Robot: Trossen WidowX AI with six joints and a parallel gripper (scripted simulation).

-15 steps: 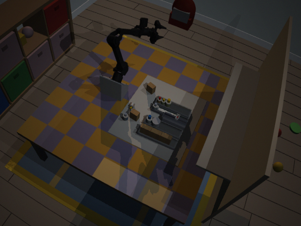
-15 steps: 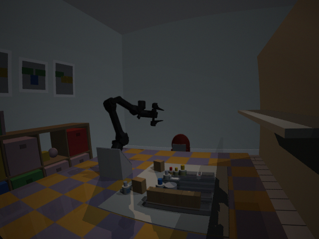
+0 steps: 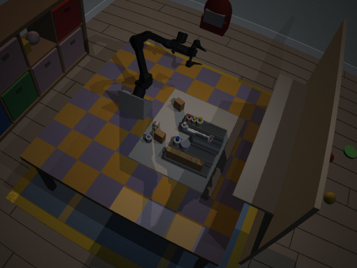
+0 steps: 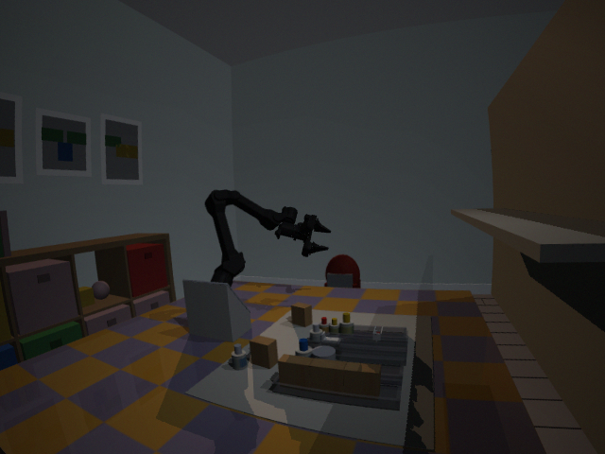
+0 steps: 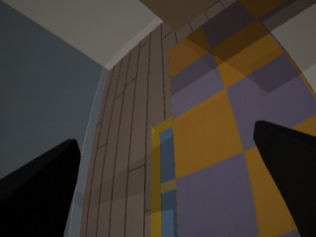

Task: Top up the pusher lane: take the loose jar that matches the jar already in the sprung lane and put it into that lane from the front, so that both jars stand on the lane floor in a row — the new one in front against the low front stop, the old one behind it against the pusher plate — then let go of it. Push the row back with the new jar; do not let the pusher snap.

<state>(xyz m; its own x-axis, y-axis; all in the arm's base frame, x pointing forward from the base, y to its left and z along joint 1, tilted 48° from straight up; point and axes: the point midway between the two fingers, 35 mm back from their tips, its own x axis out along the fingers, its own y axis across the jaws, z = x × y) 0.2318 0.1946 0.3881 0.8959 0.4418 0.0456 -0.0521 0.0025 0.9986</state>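
Now: the jar 490 mm to the right of my gripper tip, 250 mm below it and 100 mm behind it. Also, from my gripper tip: sprung lane (440 mm to the right, 240 mm below, 210 mm ahead); then grey disc (540 mm to the right, 240 mm below, 120 mm ahead).
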